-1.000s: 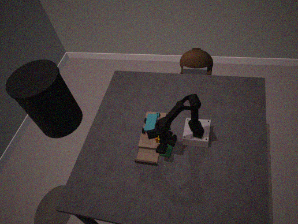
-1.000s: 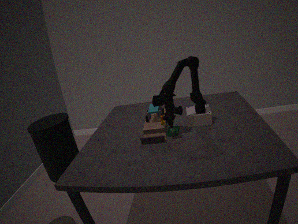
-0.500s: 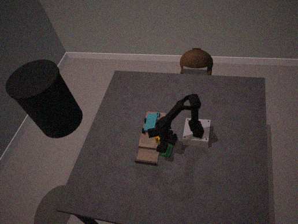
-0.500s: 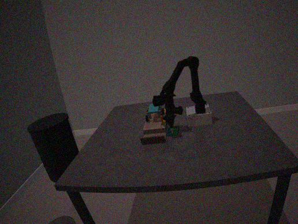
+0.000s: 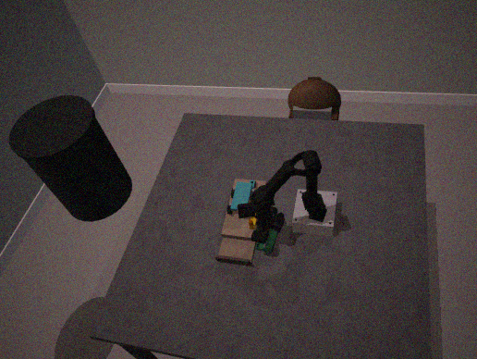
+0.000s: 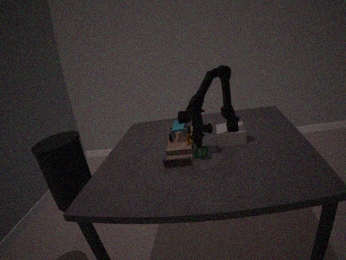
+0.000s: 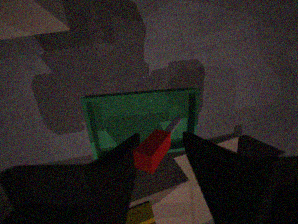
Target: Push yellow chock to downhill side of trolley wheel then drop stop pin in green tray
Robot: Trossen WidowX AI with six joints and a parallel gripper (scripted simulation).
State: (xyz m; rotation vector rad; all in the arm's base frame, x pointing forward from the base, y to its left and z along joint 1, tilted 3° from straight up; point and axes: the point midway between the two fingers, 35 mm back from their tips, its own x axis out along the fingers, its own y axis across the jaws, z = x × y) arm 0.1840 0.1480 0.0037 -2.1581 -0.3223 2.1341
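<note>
The red-headed stop pin is right at my gripper tip. Round my gripper tip: tan ramp: 14 cm ahead, 10 cm to the right; green tray: 5 cm below, 1 cm to the right; yellow chock: 7 cm ahead, 4 cm above, 3 cm to the right.
</note>
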